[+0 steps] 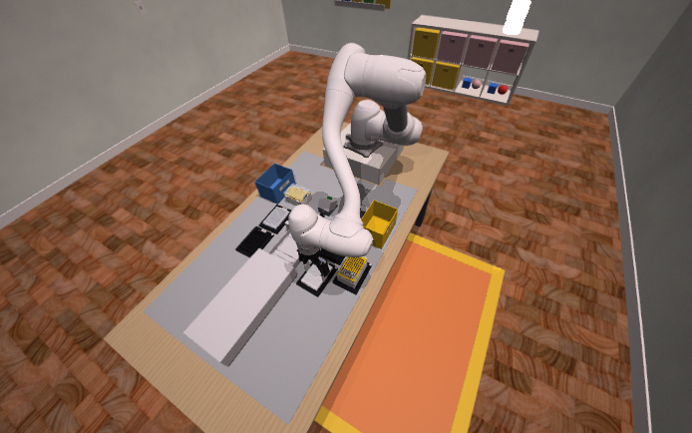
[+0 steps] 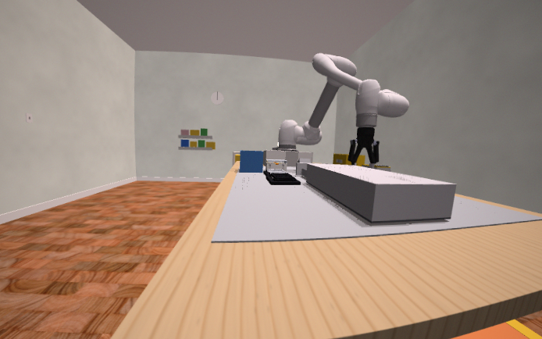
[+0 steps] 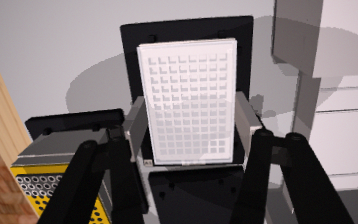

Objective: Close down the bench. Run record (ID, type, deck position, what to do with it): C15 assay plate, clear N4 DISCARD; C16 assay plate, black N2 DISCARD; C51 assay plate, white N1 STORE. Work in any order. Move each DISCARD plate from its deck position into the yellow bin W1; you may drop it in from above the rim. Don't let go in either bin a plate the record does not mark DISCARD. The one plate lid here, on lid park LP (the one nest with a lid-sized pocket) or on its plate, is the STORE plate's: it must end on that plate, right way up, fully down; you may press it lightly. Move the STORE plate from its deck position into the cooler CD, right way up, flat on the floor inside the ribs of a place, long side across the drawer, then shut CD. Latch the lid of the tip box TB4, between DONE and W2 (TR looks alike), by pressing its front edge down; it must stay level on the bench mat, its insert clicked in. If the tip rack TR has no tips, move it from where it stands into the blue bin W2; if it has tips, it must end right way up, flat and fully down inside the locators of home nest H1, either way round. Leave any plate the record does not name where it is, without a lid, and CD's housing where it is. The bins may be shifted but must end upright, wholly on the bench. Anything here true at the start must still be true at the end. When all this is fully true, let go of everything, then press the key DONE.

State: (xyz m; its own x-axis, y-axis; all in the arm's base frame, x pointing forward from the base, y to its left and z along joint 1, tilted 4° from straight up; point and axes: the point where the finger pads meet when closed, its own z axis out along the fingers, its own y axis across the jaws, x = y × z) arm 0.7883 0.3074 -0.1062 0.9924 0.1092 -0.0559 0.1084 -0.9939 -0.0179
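Right now my hand is 2 cm above the plate lid. The rest, counted from my hand: yellow tip rack: 11 cm behind, 12 cm to the left; white plate: 3 cm below; black nest N3: 18 cm behind, 3 cm to the right, 4 cm below.
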